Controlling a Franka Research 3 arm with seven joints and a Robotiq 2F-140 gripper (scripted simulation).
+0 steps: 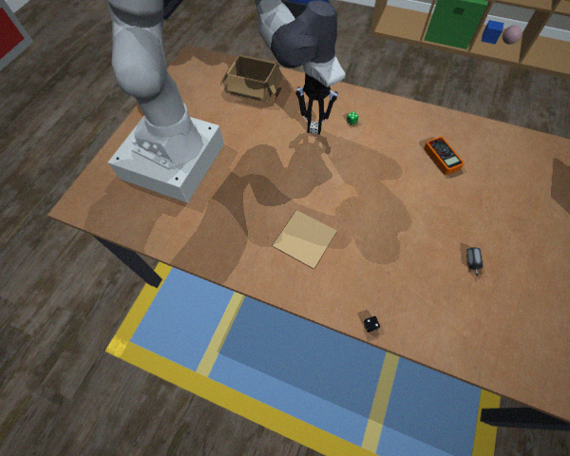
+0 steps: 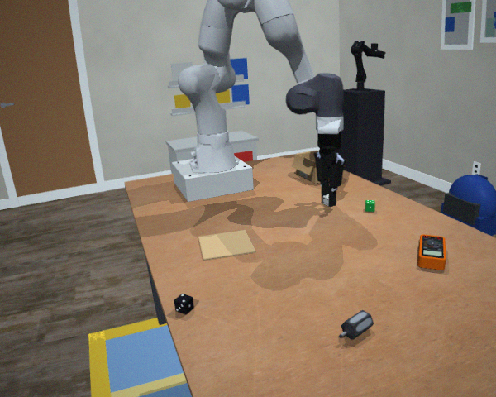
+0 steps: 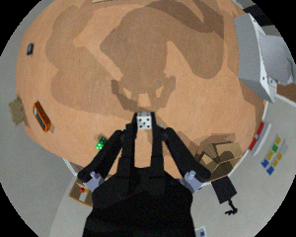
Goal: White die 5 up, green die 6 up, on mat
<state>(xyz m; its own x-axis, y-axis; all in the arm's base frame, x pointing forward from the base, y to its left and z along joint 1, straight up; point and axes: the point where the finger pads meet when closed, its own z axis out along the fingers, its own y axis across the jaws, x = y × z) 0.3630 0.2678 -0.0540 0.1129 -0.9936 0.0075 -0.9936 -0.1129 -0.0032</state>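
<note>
Now: hand 410 mm to the left of the tan mat, 100 mm short of it and 30 mm above it. Also, from my hand: green die (120 mm ahead, 80 mm to the left, 20 mm below); cardboard box (280 mm behind, 140 mm to the left, 10 mm above); white die (20 mm below).
</note>
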